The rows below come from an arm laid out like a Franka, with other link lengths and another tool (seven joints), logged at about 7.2 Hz.
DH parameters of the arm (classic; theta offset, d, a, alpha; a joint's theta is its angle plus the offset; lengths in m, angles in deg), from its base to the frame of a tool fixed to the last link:
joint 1: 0 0.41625 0 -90
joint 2: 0 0 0 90
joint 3: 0 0.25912 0.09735 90
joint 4: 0 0 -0.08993 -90
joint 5: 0 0.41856 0 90
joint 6: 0 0 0.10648 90
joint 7: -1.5 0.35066 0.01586 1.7
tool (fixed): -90 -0.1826 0 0
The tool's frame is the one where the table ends.
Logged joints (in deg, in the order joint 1, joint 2, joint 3, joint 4, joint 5, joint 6, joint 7), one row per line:
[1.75, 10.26, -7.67, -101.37, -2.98, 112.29, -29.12]
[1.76, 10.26, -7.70, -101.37, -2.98, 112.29, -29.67]
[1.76, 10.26, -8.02, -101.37, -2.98, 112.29, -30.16]
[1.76, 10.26, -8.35, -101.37, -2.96, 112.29, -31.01]
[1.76, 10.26, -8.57, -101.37, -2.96, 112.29, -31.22]
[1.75, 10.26, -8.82, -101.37, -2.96, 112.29, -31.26]
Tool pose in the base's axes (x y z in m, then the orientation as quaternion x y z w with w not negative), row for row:
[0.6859, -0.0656, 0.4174, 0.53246, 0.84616, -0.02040, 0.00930]
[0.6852, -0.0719, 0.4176, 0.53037, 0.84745, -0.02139, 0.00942]
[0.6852, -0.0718, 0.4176, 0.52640, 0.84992, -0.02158, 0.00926]
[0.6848, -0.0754, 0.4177, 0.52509, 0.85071, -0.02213, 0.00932]
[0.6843, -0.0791, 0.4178, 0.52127, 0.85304, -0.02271, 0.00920]
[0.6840, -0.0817, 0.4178, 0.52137, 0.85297, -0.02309, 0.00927]
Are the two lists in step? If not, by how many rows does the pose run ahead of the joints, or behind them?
The pose runs 1 row behind the joints: the pose in row i belongs to the joints in row i - 1.
